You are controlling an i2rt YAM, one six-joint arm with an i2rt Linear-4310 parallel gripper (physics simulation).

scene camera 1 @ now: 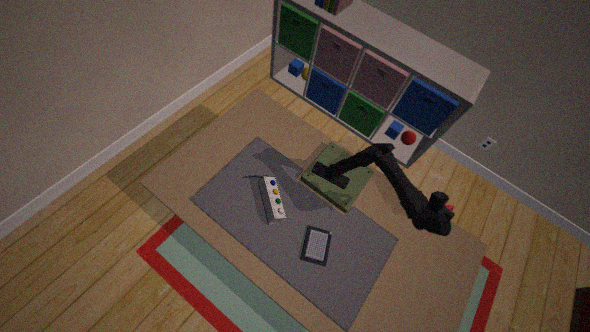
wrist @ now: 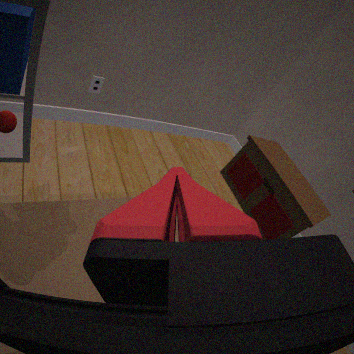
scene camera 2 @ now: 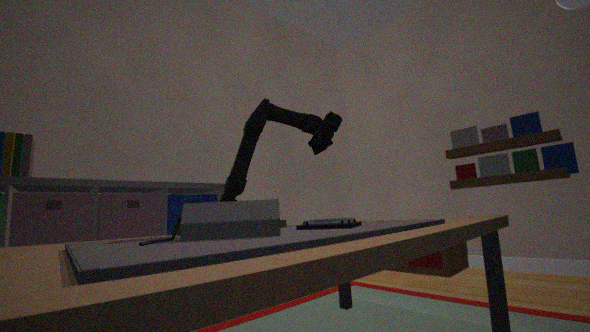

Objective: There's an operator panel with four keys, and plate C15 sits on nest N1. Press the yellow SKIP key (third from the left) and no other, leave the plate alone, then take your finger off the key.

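Frame: origin at the arm's base, x ahead, y left, z up, level; metres.
Seen in the pictures: gripper, fingertip midpoint: (scene camera 1: 453, 207) (wrist: 176, 175) (scene camera 2: 315, 150); arm's base at its link origin: (scene camera 1: 330, 175).
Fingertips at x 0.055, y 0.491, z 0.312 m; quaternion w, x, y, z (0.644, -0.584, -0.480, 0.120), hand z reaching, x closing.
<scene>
Pixels of each thing's middle, then the offset from my fingertips to it. "pt": a spot on its surface instead. Level surfaces: height alone.
- operator panel at the middle of its body: (scene camera 2: 233, 219) (scene camera 1: 272, 199) dx +0.222, dy -0.690, dz -0.302 m
- grey mat at its surface level: dz -0.343 m
- blue key at the middle of its body: (scene camera 1: 272, 182) dx +0.152, dy -0.726, dz -0.280 m
- yellow SKIP key at the middle of its body: (scene camera 1: 275, 191) dx +0.188, dy -0.691, dz -0.280 m
- green key at the middle of its body: (scene camera 1: 278, 201) dx +0.224, dy -0.657, dz -0.280 m
- white key at the middle of its body: (scene camera 1: 280, 210) dx +0.260, dy -0.622, dz -0.280 m
- light plate C15 at the middle of its body: (scene camera 2: 329, 221) (scene camera 1: 317, 244) dx +0.305, dy -0.399, dz -0.325 m
- dark nest N1 at the middle of its body: (scene camera 2: 329, 223) (scene camera 1: 316, 245) dx +0.305, dy -0.399, dz -0.333 m
- cable at a spot on its surface: (scene camera 1: 251, 176) pt dx +0.153, dy -0.850, dz -0.337 m
- table at its surface level: dz -0.356 m
The operator panel (scene camera 1: 271, 201) (scene camera 2: 230, 218) stands on the grey mat (scene camera 1: 350, 295). Its top carries a blue key (scene camera 1: 273, 183), the yellow SKIP key (scene camera 1: 275, 192), a green key (scene camera 1: 278, 201) and a white key (scene camera 1: 281, 211). The keys are hidden in scene camera 2 and do not show in the wrist view. The light plate C15 (scene camera 1: 317, 245) (scene camera 2: 330, 220) sits in the dark nest N1 (scene camera 1: 314, 262). My gripper (scene camera 1: 450, 207) (wrist: 176, 175) is shut and empty, its red fingertips together. It is high up and far to the right of the panel, touching neither panel nor plate.
The arm stands on a green base plate (scene camera 1: 360, 175) behind the mat. A cable (scene camera 1: 251, 176) leaves the panel's far end. A cube shelf (scene camera 1: 480, 85) stands behind the table (scene camera 1: 425, 260). A brown cabinet (wrist: 295, 180) shows at the right of the wrist view.
</scene>
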